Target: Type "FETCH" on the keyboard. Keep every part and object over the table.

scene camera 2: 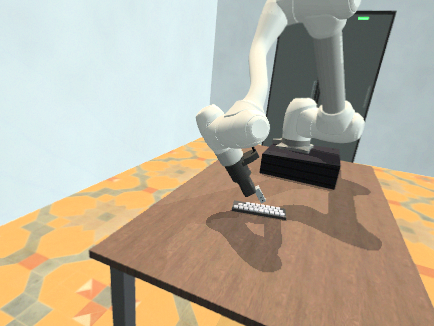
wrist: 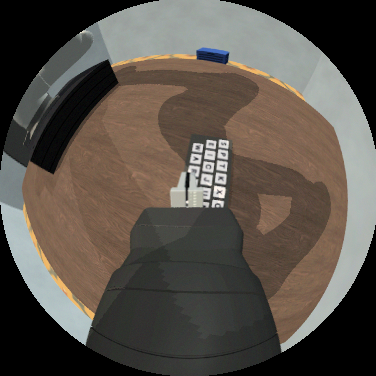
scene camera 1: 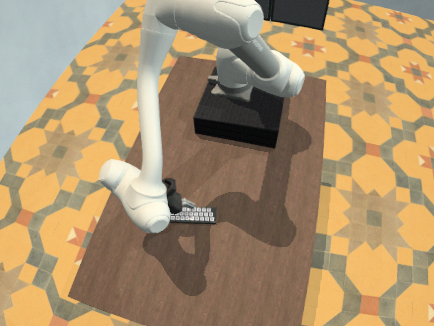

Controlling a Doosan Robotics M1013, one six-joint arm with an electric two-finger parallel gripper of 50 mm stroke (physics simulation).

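Where they show: gripper, fingertip midpoint: (scene camera 2: 263, 201) (wrist: 187, 180) (scene camera 1: 193, 206); arm's base at its link origin: (scene camera 2: 294, 147) (wrist: 42, 116) (scene camera 1: 234, 86).
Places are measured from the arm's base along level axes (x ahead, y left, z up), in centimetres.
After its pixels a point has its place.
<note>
A small dark keyboard (scene camera 1: 200, 216) @[z -9.9, x 62.9, y 5.1 cm] (scene camera 2: 260, 210) @[z -9.1, x 65.4, y 2.3 cm] (wrist: 221, 166) @[z -9.1, x 64.0, y 6.0 cm] with white letter keys lies flat on the table. In the wrist view, the readable keys are W and A in one row, E, I, C, J in the middle row, and S, P, T, K, X in the far row; other keys are partly hidden behind the fingers and the gripper body. My gripper (scene camera 1: 193, 204) @[z -7.4, x 60.9, y 1.7 cm] (scene camera 2: 262, 200) @[z -7.4, x 60.9, y 1.7 cm] (wrist: 187, 180) @[z -7.4, x 60.9, y 1.7 cm] is shut and empty. It is tilted, with its fingertips close over the keyboard's edge on the robot base side, by the W-A row. Whether they touch a key cannot be told.
The brown table (scene camera 1: 250, 280) @[z -10.8, x 81.3, y 30.5 cm] (scene camera 2: 325, 280) @[z -10.8, x 87.3, y 27.5 cm] (wrist: 135, 130) @[z -10.8, x 46.6, y 7.5 cm] carries the black base block (scene camera 1: 235, 131) @[z -4.2, x 23.2, y 7.1 cm] (scene camera 2: 299, 169) @[z -4.4, x 23.1, y 7.8 cm] (wrist: 75, 117) @[z -7.7, x 23.3, y 5.5 cm] under the arm. A blue box (wrist: 212, 55) shows beyond the table's edge in the wrist view. The arm's shadows fall across the table.
</note>
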